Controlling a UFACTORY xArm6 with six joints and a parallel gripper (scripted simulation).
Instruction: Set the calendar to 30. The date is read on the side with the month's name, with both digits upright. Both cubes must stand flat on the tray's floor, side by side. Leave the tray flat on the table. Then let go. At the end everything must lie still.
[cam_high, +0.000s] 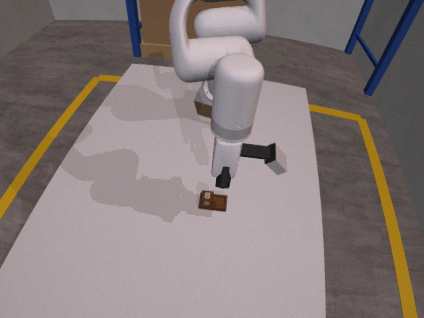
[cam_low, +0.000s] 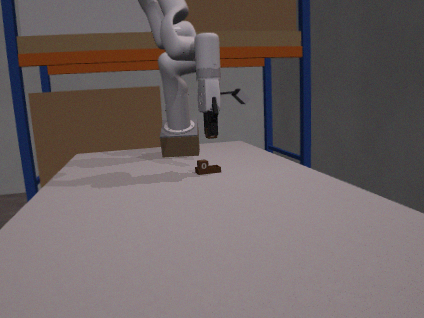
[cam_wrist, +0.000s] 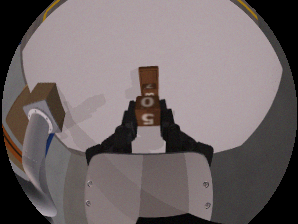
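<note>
Right now my hand is 10 mm above the brown digit cube. Round my hand: brown calendar tray: 20 mm to the right, 130 mm below.
</note>
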